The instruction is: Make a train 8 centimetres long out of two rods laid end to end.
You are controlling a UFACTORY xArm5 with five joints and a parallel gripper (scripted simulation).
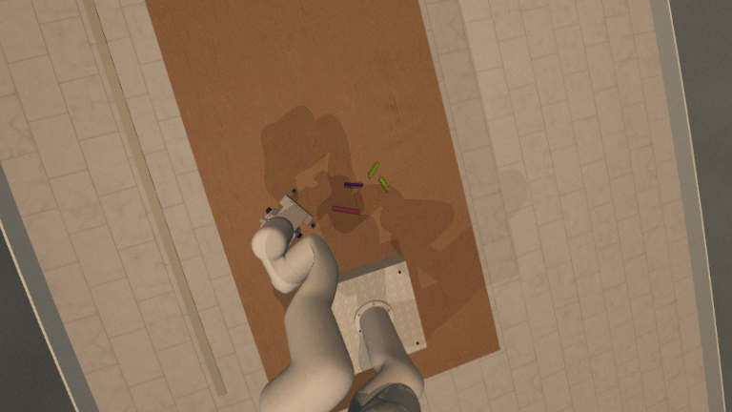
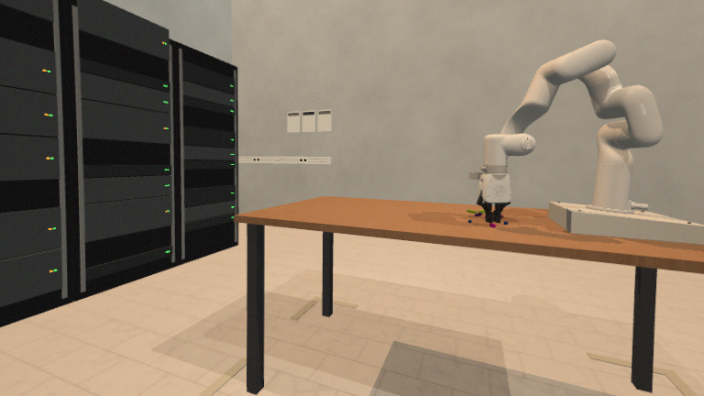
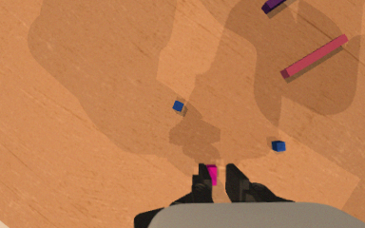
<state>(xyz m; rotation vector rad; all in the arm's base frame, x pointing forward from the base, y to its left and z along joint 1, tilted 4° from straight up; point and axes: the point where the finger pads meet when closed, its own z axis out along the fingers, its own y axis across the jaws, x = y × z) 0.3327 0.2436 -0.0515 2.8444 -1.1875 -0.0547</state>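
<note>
My gripper is now 3 cm above the magenta rod. Round my hand: blue rod 8 cm ahead, 3 cm to the right, 3 cm below; purple rod 21 cm to the right, 9 cm ahead, 3 cm below; pink rod 18 cm to the right, 3 cm below, 1 cm ahead.
</note>
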